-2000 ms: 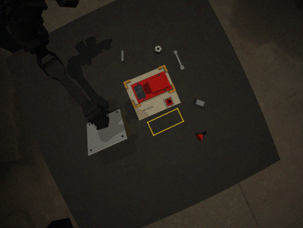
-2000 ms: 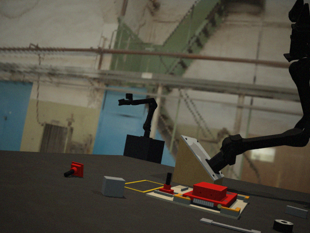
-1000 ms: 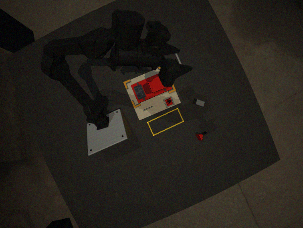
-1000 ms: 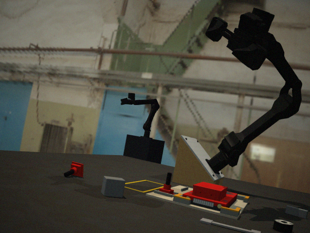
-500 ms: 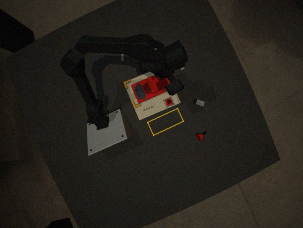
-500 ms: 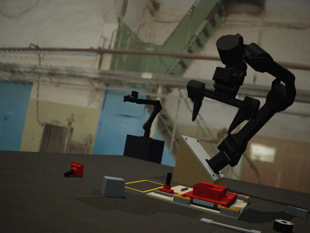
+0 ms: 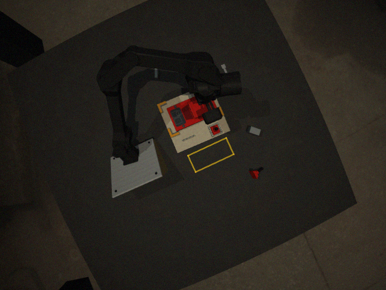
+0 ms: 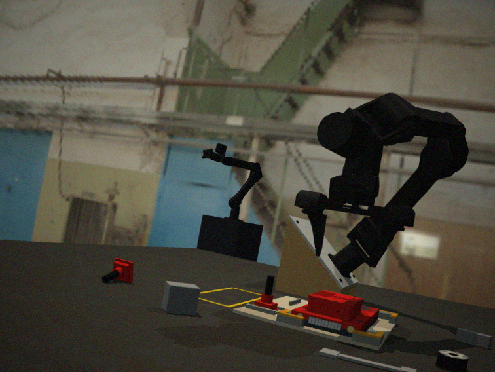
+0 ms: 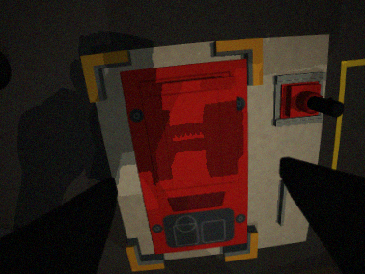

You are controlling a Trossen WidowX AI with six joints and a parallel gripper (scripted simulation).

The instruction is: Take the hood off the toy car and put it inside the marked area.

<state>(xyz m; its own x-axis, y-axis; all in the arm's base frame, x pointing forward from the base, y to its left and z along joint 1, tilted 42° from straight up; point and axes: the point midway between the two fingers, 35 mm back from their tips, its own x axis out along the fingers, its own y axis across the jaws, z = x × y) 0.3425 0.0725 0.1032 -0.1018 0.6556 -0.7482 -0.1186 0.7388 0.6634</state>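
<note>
My gripper tip is now 70 mm above the red hood. The rest, counted from my gripper tip: wheel: 60 mm ahead, 190 mm to the left, 100 mm below.
</note>
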